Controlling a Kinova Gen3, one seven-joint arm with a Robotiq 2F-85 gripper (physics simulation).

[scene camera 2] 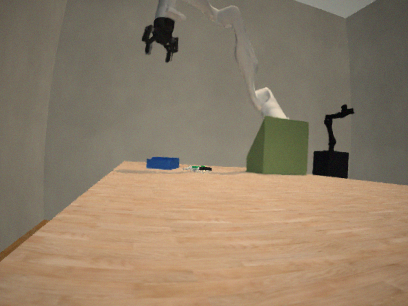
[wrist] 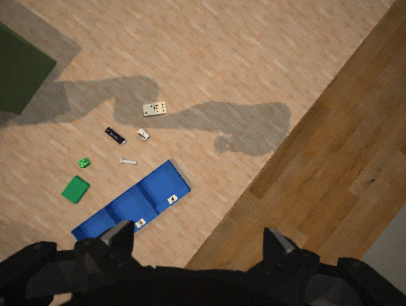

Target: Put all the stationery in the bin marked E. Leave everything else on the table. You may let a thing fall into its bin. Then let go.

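Places are measured from the arm's base along level axes (x ahead, y down, z left), in metres.
Where they show: gripper, fingertip midpoint: (scene camera 2: 158, 58) (wrist: 198, 238); arm's base, origin of the base link: (scene camera 2: 285, 137).
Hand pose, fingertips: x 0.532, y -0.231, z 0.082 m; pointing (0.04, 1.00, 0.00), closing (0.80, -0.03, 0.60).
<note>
Each offset is from my fingertips to the top centre of the thing. "pt": to the spot under its first point.
A blue three-compartment bin row {pt dx -0.048, dy +0.358, dz -0.024 m} (scene camera 2: 163, 163) (wrist: 159, 209) stands on the table; its two visible labels are too blurred to read, and the gripper's left finger hides part of its lower-left end in the wrist view. Beside it lie a small black bar {dx -0.196, dy +0.364, dz -0.053 m} (wrist: 115, 135) with pale marks, a small white block {dx -0.152, dy +0.367, dz -0.010 m} (wrist: 143, 134) with a dark mark, a thin white piece {dx -0.139, dy +0.365, dz -0.079 m} (wrist: 128, 161) with a wider end, a green flat block {dx -0.189, dy +0.368, dz -0.203 m} (wrist: 75, 189) and a small green lump {dx -0.212, dy +0.362, dz -0.143 m} (wrist: 84, 162). Which are stationery I cannot tell for sure. My gripper (scene camera 2: 158, 56) (wrist: 198, 238) is open and empty, high above the table.
A white domino {dx -0.170, dy +0.371, dz +0.050 m} (wrist: 154, 108) lies above the black bar in the wrist view. A large green block (scene camera 2: 285, 146) (wrist: 22, 70) stands by the arm's base. A black stand (scene camera 2: 330, 164) with a small black arm is farther right. The table edge runs diagonally at right in the wrist view.
</note>
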